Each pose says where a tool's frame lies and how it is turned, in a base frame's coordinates. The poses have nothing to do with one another.
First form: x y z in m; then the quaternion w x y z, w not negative.
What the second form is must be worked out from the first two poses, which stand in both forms.
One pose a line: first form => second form
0.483, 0.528, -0.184, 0.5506, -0.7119, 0.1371, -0.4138 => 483, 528, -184, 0.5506, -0.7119, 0.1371, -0.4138
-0.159, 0.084, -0.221, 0.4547, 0.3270, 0.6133, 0.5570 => -159, 84, -221, 0.4547, 0.3270, 0.6133, 0.5570
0.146, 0.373, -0.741, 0.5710, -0.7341, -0.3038, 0.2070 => 146, 373, -741, 0.5710, -0.7341, -0.3038, 0.2070
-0.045, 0.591, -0.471, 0.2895, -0.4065, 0.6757, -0.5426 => -45, 591, -471, 0.2895, -0.4065, 0.6757, -0.5426
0.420, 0.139, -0.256, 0.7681, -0.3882, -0.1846, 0.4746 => 420, 139, -256, 0.7681, -0.3882, -0.1846, 0.4746
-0.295, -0.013, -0.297, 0.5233, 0.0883, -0.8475, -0.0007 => -295, -13, -297, 0.5233, 0.0883, -0.8475, -0.0007
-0.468, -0.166, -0.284, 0.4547, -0.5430, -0.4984, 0.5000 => -468, -166, -284, 0.4547, -0.5430, -0.4984, 0.5000
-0.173, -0.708, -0.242, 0.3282, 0.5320, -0.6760, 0.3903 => -173, -708, -242, 0.3282, 0.5320, -0.6760, 0.3903
